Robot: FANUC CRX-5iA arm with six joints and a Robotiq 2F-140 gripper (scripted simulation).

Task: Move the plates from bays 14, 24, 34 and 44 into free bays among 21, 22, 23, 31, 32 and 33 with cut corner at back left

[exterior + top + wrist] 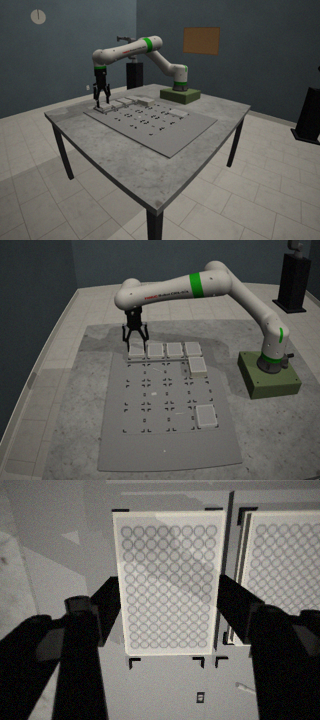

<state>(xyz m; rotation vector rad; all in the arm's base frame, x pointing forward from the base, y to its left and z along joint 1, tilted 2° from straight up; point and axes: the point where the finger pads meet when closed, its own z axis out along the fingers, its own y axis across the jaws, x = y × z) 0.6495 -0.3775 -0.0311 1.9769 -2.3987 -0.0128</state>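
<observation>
The white pointed piece lies 11 cm behind my hand, 49 cm to the left of it and 5 cm below it. The rest, counted from my hand: sealed deep-well block: 28 cm behind, 22 cm to the left, 4 cm below.
</observation>
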